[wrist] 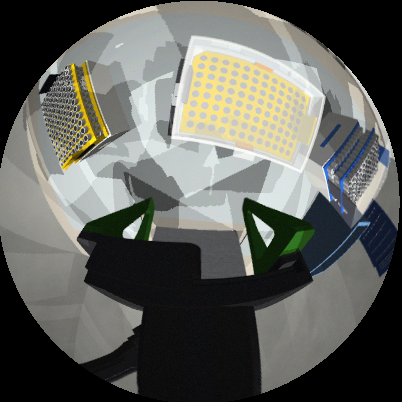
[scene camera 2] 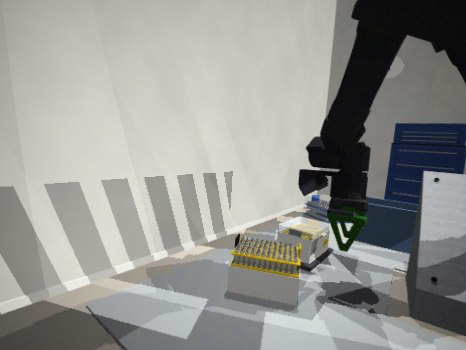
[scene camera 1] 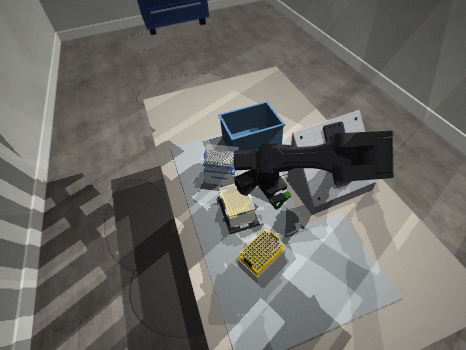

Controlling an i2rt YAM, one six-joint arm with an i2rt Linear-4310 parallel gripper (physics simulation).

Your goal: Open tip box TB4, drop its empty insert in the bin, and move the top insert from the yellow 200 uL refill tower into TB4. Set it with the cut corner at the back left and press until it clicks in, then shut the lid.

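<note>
The tip box TB4 [scene camera 1: 238,206] [scene camera 2: 305,239] [wrist: 247,105] stands on the mat with its clear lid shut over a yellow insert whose holes look empty. The yellow refill tower [scene camera 1: 262,253] [scene camera 2: 265,265] [wrist: 72,117] stands on the mat nearer scene camera 2, its top insert full of tips. The blue open bin [scene camera 1: 252,125] [scene camera 2: 392,222] [wrist: 332,245] stands at the far end of the mat. My gripper [scene camera 2: 345,232] [wrist: 197,202] is open and empty, with green fingertips. It hangs above the mat beside the tip box, apart from it; the arm partly hides it in the scene camera 1 view.
A blue tip tower [scene camera 1: 219,162] [scene camera 2: 318,206] [wrist: 352,167] stands between the tip box and the bin. A grey sloped metal block [scene camera 1: 330,192] [scene camera 2: 440,240] stands on the other side of the gripper. A blue cabinet [scene camera 1: 174,14] [scene camera 2: 425,160] stands on the floor beyond the table.
</note>
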